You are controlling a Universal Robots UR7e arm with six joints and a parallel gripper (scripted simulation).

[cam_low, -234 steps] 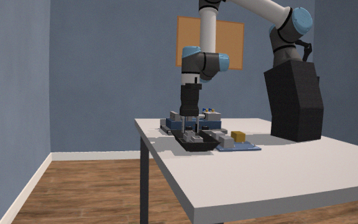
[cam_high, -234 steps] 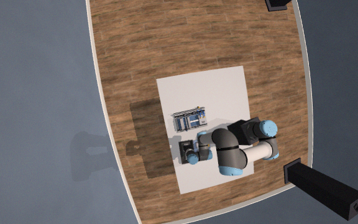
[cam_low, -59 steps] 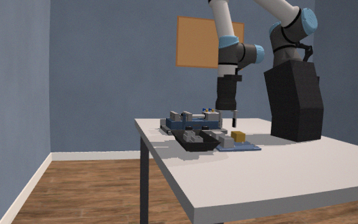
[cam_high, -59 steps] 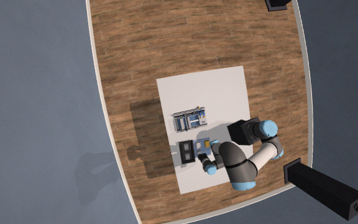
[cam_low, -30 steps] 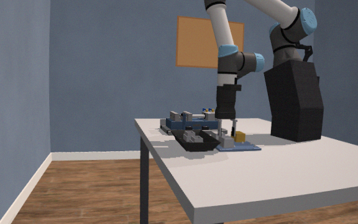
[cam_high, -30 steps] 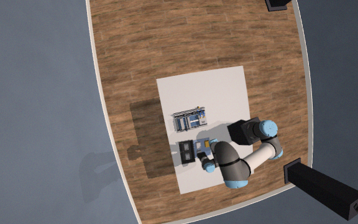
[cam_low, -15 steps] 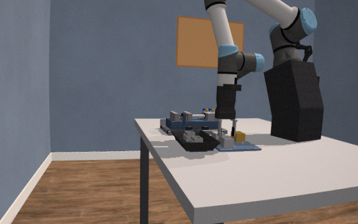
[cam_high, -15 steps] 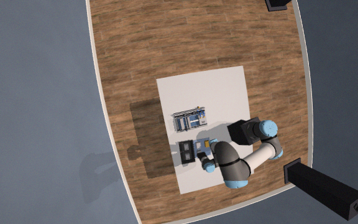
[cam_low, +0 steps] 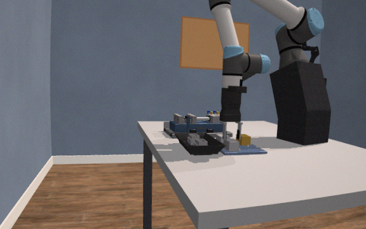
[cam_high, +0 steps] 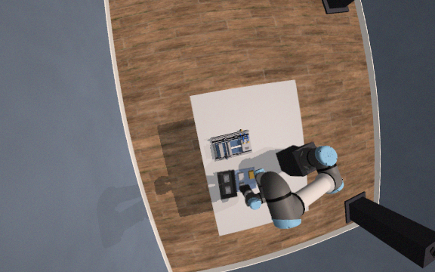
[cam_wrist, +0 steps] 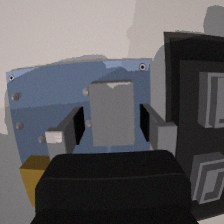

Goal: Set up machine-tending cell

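The grey aluminium blank lies 40 mm below my hand. The rest, counted from my hand: vise 350 mm to the right, 20 mm below, 10 mm behind; then brass blank 100 mm behind, 70 mm to the right, 40 mm below.
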